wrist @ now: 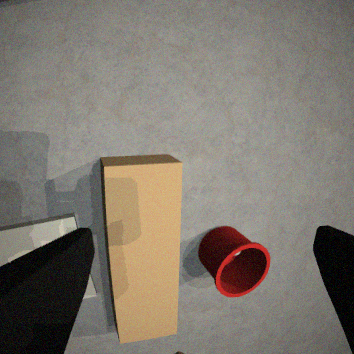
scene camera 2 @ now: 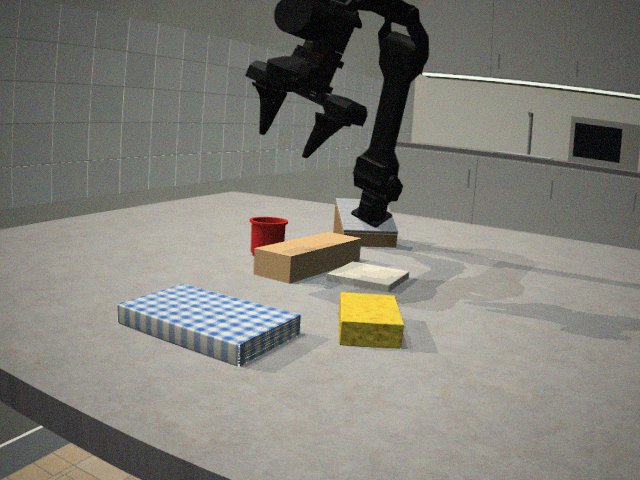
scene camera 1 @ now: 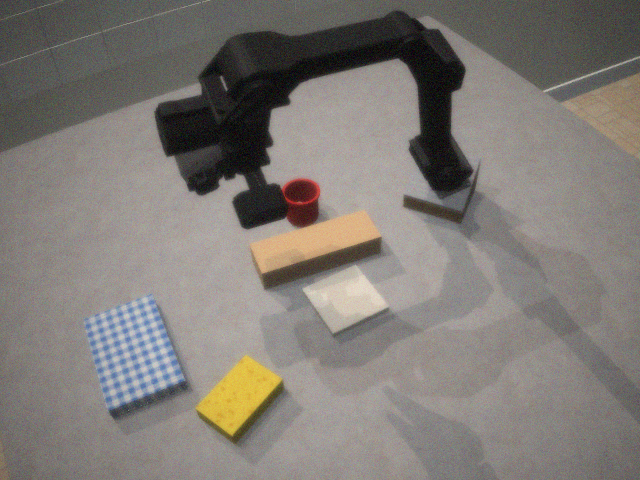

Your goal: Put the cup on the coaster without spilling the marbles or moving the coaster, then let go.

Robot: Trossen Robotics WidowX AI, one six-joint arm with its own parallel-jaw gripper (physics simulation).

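Places are measured from the arm's base along level axes (x ahead, y left, z up), in millimetres.
Pixels of known places: gripper, fingertip midpoint: point(wrist: 207, 241) point(scene camera 2: 282, 145) point(scene camera 1: 240, 192); arm's base, origin of the base link: point(scene camera 2: 371, 214) point(scene camera 1: 448, 178).
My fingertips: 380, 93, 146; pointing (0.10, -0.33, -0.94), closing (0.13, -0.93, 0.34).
Note:
For each thing: its middle in the pictures, then the offset to it from my fingertips, as dx, dy, dz.
- red cup, body centre: point(wrist: 229, 257) point(scene camera 2: 267, 237) point(scene camera 1: 301, 204) -113, -129, -172
- pale square coaster, body centre: point(wrist: 41, 265) point(scene camera 2: 369, 276) point(scene camera 1: 344, 299) -131, +80, -198
- long wooden block, body centre: point(wrist: 140, 257) point(scene camera 2: 310, 255) point(scene camera 1: 316, 248) -112, -27, -183
- blue checked cloth-like slab, body centre: point(scene camera 2: 206, 320) point(scene camera 1: 132, 353) +212, +94, -191
- yellow sponge, body centre: point(scene camera 2: 368, 318) point(scene camera 1: 240, 398) +63, +215, -189
The red cup point(scene camera 1: 302, 209) point(scene camera 2: 267, 236) point(wrist: 227, 250) stands upright on the table beside the wooden block. A small pale spot shows inside it in the wrist view; the marbles cannot be made out clearly. The pale square coaster point(scene camera 1: 345, 299) point(scene camera 2: 369, 274) point(wrist: 45, 233) lies flat on the other side of the block, partly behind a finger in the wrist view. My gripper point(scene camera 2: 284, 144) point(wrist: 207, 241) is open and empty, well above the table. In the wrist view the cup and the block show between its wide-apart fingers, the cup nearer the right finger.
The long wooden block point(scene camera 1: 316, 248) point(scene camera 2: 307, 255) point(wrist: 145, 250) lies between cup and coaster. A blue checked cloth-like slab point(scene camera 1: 134, 353) point(scene camera 2: 206, 320) and a yellow sponge point(scene camera 1: 240, 396) point(scene camera 2: 370, 320) lie on the side away from the arm's base.

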